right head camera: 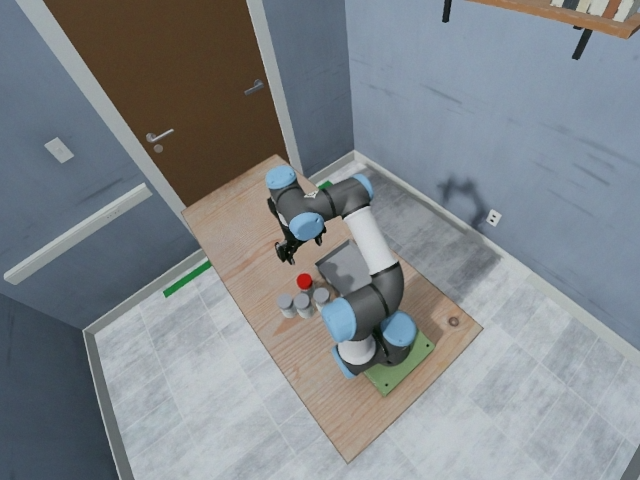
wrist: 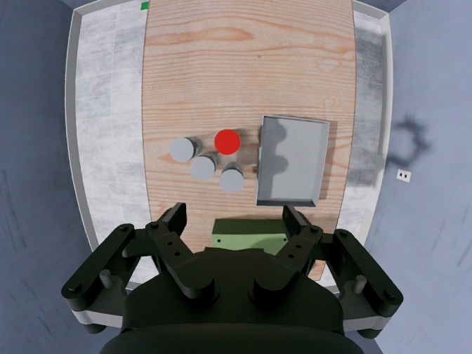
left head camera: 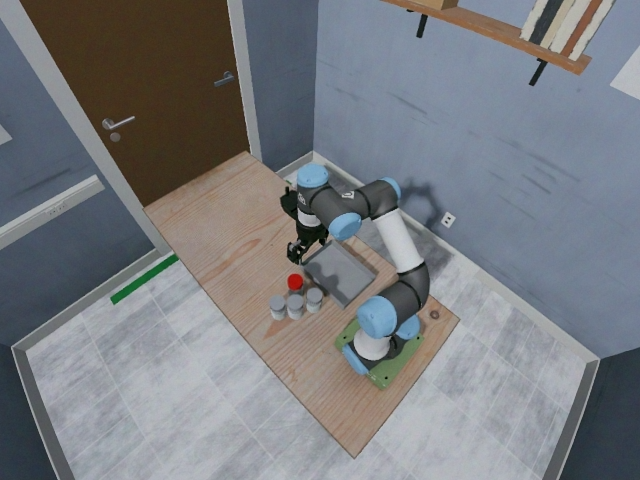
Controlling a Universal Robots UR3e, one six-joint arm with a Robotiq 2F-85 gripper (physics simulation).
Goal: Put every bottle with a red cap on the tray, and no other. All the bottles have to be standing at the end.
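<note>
One bottle with a red cap [left head camera: 295, 282] [right head camera: 304, 281] [wrist: 227, 142] stands on the table beside the tray. Three grey-capped bottles stand close by it: one farthest from the tray [left head camera: 277, 305] [right head camera: 285, 303] [wrist: 182, 149], a middle one [left head camera: 295, 304] [right head camera: 303, 303] [wrist: 203, 167], and one nearest the tray [left head camera: 314, 298] [right head camera: 321, 297] [wrist: 232, 180]. The grey tray [left head camera: 354, 281] [right head camera: 341, 266] [wrist: 300, 165] holds no bottle; the arm hides part of it in the right head view. My gripper [left head camera: 310, 248] [right head camera: 303, 248] [wrist: 234, 213] is open and empty, raised above the table on the door side of the bottles.
The wooden table [left head camera: 217, 222] [right head camera: 237, 222] [wrist: 200, 80] carries the green base [left head camera: 386, 376] [right head camera: 387, 381] [wrist: 250, 228] of the arm, near the tray and bottles. The raised arm reaches past the tray's wall side. A wall shelf [left head camera: 496, 28] [right head camera: 563, 18] is higher up.
</note>
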